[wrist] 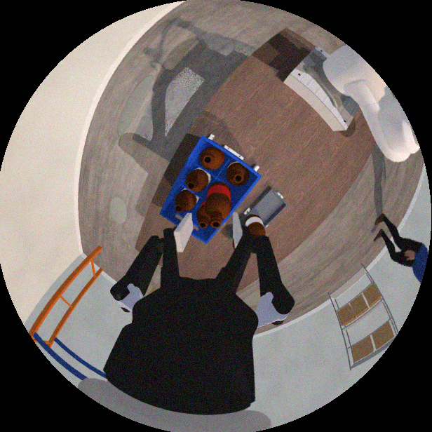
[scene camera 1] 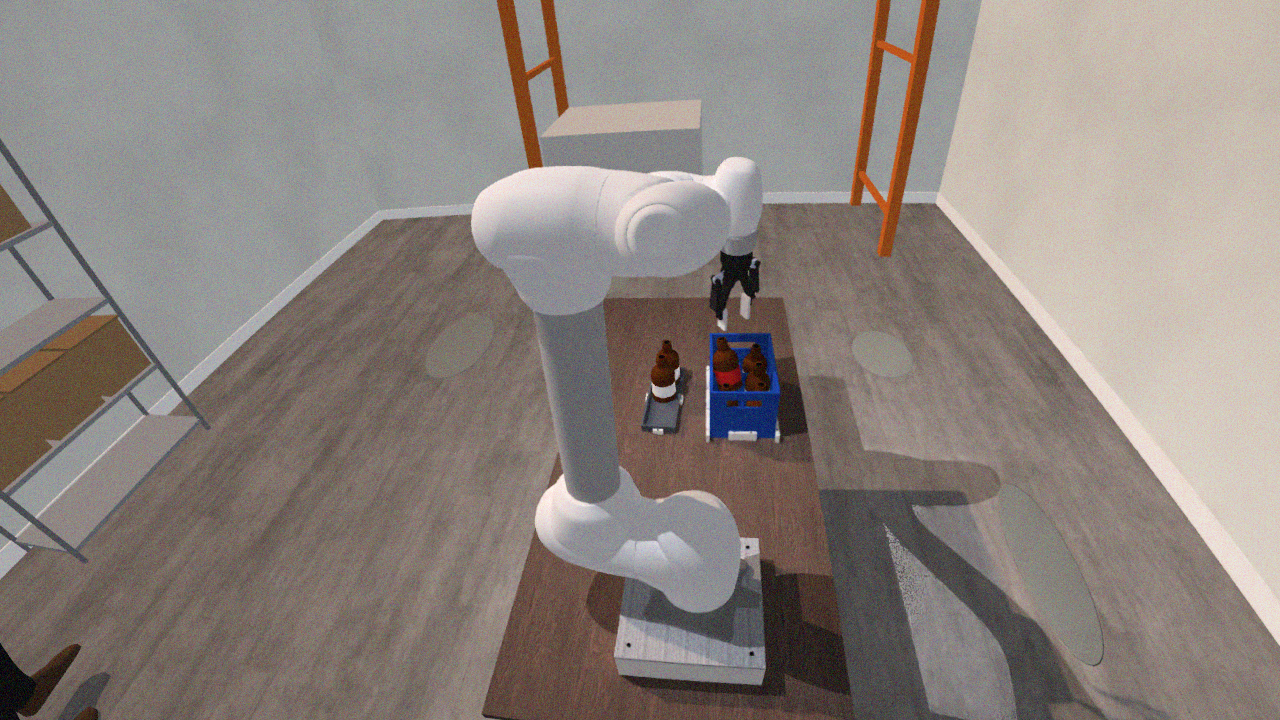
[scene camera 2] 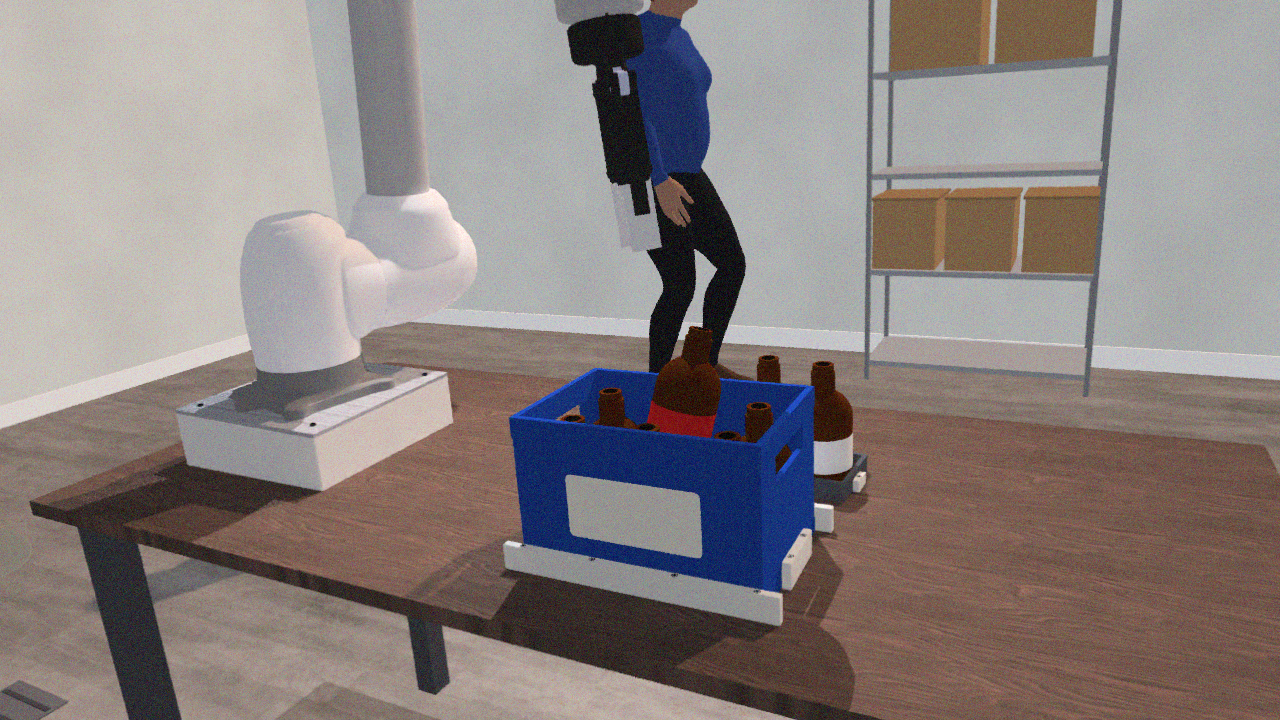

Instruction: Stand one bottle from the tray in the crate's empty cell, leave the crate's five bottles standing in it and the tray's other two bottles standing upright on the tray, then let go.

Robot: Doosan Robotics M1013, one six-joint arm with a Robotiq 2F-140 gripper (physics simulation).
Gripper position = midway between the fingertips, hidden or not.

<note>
In view: my gripper [scene camera 2: 640, 247], a red-label brown bottle [scene camera 2: 687, 391] and a red-label brown bottle [scene camera 2: 759, 418].
My gripper also shows in the wrist view [wrist: 211, 220] and in scene camera 1 [scene camera 1: 733, 322].
</note>
